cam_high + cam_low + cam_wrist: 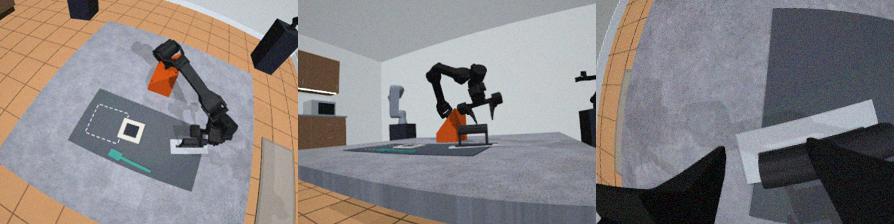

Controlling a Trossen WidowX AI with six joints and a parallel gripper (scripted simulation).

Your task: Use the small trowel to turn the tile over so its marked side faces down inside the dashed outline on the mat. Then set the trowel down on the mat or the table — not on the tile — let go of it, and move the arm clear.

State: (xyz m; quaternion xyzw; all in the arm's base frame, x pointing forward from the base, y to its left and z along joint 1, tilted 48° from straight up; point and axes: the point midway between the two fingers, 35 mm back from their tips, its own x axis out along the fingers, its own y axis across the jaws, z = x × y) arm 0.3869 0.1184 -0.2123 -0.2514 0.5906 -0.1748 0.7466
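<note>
Right now the tile is 36 cm to the right of my gripper tip, 9 cm below it and 2 cm behind it. Also, from my gripper tip: teal trowel 35 cm to the right, 13 cm ahead, 9 cm below.
</note>
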